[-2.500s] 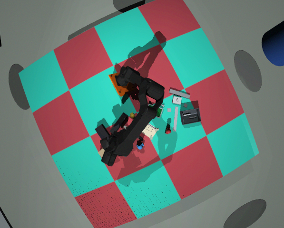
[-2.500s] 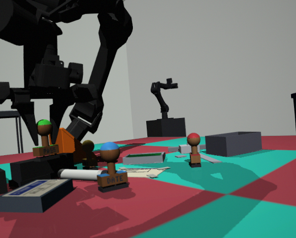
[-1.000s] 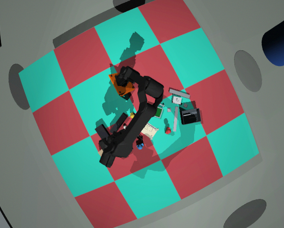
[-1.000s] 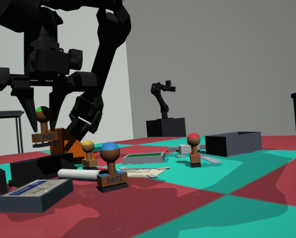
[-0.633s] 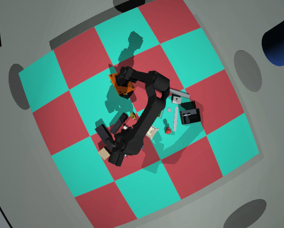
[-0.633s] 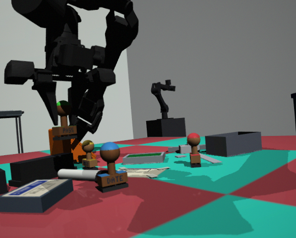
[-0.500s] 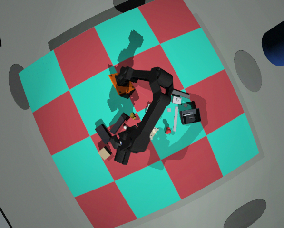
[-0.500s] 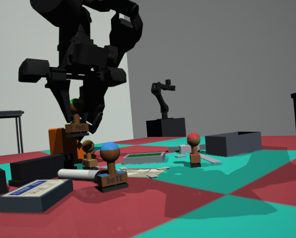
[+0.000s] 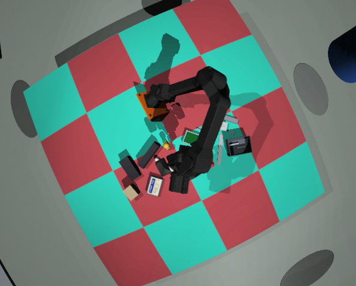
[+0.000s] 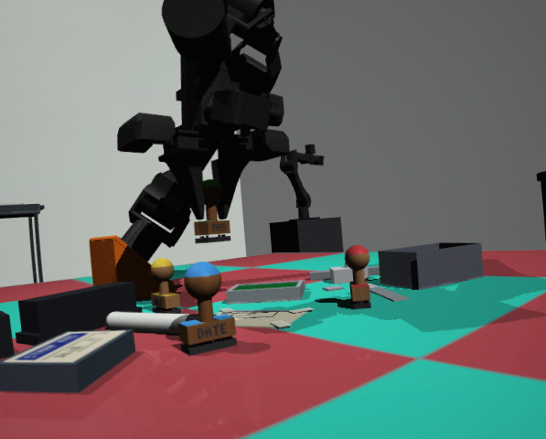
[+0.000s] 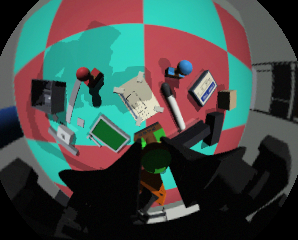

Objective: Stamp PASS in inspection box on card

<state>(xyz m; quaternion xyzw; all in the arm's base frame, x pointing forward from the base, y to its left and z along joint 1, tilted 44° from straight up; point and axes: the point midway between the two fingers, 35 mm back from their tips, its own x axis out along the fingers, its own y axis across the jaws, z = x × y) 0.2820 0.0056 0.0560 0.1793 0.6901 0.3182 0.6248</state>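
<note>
Now: gripper tip 50 mm past the green ink pad, 90 mm to the right of it and 100 mm above it. Also, from my gripper tip: yellow-knobbed stamp (60 mm behind, 40 mm to the right, 80 mm below); then cream card (40 mm ahead, 20 mm to the left, 110 mm below); then PASS stamp (right at my gripper tip).
</note>
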